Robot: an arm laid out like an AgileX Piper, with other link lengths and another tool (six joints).
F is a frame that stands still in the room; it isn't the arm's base.
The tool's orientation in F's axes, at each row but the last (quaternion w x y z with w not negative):
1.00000 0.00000 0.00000 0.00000
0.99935 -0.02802 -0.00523 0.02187
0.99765 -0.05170 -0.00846 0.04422
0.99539 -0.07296 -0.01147 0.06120
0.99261 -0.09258 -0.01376 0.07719
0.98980 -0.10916 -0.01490 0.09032
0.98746 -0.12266 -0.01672 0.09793
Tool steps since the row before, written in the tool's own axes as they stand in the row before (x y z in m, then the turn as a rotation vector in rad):
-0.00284 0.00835 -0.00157 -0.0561 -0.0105 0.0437
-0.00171 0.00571 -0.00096 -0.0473 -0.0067 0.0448
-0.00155 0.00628 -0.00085 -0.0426 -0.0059 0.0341
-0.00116 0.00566 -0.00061 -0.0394 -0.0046 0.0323
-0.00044 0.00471 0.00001 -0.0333 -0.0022 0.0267
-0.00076 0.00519 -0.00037 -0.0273 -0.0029 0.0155
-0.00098 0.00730 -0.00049 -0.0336 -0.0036 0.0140
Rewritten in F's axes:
-0.00284 0.00835 -0.00157 -0.0561 -0.0105 0.0437
-0.00194 0.00557 -0.00130 -0.0475 -0.0063 0.0447
-0.00207 0.00600 -0.00152 -0.0426 -0.0061 0.0340
-0.00181 0.00533 -0.00145 -0.0396 -0.0047 0.0321
-0.00114 0.00451 -0.00087 -0.0337 -0.0025 0.0262
-0.00164 0.00476 -0.00150 -0.0271 -0.0044 0.0155
-0.00231 0.00663 -0.00228 -0.0331 -0.0067 0.0142

